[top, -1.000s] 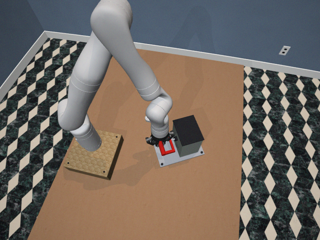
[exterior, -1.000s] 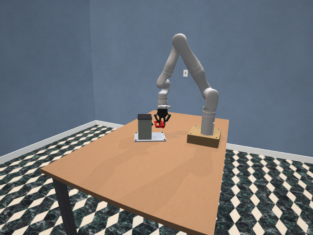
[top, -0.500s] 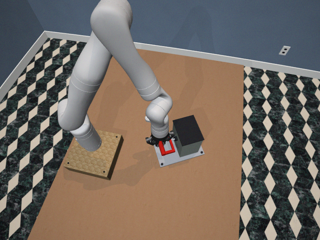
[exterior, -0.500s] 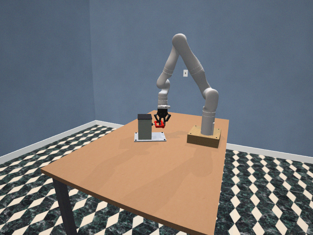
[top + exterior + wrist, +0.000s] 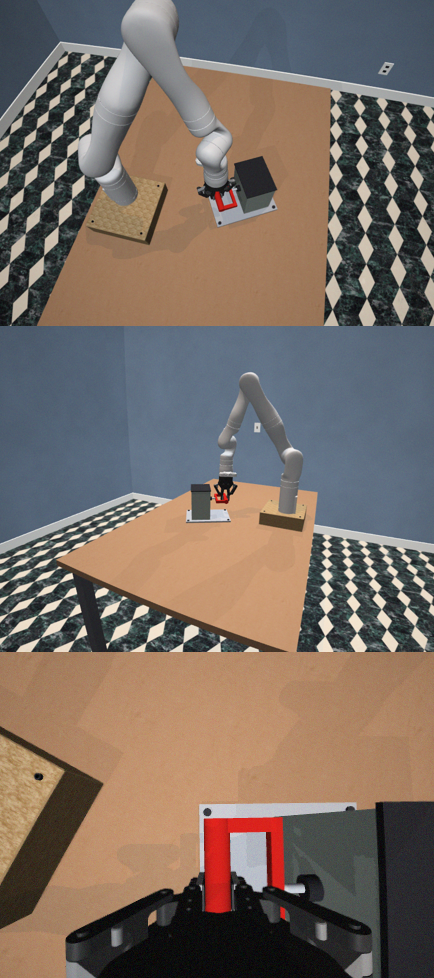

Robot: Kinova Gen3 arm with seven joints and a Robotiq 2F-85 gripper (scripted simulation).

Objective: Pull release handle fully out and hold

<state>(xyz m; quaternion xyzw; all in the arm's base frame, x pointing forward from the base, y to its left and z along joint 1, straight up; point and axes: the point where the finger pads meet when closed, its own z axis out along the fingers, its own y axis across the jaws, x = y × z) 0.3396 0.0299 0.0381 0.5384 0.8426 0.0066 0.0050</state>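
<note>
My hand is 100 mm above the light grey baseplate, 90 mm short of it and 40 mm to the right of it.
</note>
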